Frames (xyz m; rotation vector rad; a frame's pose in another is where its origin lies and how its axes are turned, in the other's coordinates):
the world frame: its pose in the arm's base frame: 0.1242 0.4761 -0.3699 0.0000 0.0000 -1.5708
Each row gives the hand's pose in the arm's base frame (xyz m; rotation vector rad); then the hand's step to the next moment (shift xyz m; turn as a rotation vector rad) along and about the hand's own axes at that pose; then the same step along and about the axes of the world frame.
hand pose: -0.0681 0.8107 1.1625 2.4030 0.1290 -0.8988
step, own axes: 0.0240 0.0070 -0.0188 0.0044 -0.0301 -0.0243
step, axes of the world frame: -0.0018 0.0312 -0.0002 -0.0378 0.0091 -0.0021
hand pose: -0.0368 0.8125 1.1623 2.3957 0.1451 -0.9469
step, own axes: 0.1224 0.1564 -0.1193 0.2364 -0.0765 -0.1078
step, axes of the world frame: 0.0801 0.2084 0.0620 -0.0983 0.2185 -0.1263
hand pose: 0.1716 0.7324 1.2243 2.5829 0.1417 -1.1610
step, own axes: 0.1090 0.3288 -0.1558 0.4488 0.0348 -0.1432
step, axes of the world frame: 0.2666 0.2538 0.0936 0.0034 0.4092 -0.2360
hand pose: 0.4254 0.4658 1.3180 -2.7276 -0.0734 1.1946
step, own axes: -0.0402 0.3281 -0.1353 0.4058 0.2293 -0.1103
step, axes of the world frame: 0.3452 0.0653 0.0643 0.1956 0.3519 -0.2594
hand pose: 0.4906 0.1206 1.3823 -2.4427 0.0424 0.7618
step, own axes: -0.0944 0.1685 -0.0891 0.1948 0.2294 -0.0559
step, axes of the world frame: 0.2009 -0.0658 0.0230 0.1951 0.1474 -0.1841
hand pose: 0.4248 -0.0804 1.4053 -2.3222 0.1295 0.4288
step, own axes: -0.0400 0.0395 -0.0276 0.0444 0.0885 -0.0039
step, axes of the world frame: 0.0488 -0.0388 0.0054 0.0639 0.0233 -0.0721
